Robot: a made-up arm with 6 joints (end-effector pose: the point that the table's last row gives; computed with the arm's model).
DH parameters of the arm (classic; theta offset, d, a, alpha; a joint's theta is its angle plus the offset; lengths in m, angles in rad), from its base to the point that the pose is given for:
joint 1: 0 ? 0 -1.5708
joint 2: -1.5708 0 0.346 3.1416
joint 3: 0 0 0 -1.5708
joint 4: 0 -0.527 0 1.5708
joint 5: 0 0.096 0 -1.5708
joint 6: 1.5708 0 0 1.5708
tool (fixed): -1.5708 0 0 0
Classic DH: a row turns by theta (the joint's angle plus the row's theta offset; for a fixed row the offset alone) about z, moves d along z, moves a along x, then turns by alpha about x.
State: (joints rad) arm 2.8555 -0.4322 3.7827 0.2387 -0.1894 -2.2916
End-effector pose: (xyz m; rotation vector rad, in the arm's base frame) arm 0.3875 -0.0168 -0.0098 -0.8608 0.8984 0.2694
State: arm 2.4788 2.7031 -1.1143 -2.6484 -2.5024 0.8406
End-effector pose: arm 0.1339 -0.2118 0.2018 0.0845 1.9806 -0.2165
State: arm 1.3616 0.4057 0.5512 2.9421 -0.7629 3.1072
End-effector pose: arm 0.0440 0.6605 0.5631 0.8011 -0.6001 1.2082
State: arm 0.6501 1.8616 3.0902 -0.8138 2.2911 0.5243
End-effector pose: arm 0.4969 0.2950 0.5238 1.8629 -1.9853 -1.2998
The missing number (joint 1, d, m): 0.15
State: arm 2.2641 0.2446 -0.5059 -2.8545 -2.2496 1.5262
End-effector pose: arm -0.3588 0.2878 0.1064 -1.4441 -0.8261 -1.8680
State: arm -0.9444 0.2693 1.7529 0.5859 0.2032 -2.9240
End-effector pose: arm -0.0149 -0.1158 1.0132 0.9996 -1.1640 1.1219
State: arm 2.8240 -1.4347 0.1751 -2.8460 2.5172 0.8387
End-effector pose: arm 0.2900 -0.1920 0.7246 0.1836 2.0376 0.5432
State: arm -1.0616 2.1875 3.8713 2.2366 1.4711 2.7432
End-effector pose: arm 0.1238 -0.1002 0.4650 0.2948 -0.1895 -0.1170
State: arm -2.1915 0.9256 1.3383 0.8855 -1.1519 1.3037
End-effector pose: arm -0.4736 -0.5580 0.6375 0.1392 2.4575 -1.2710
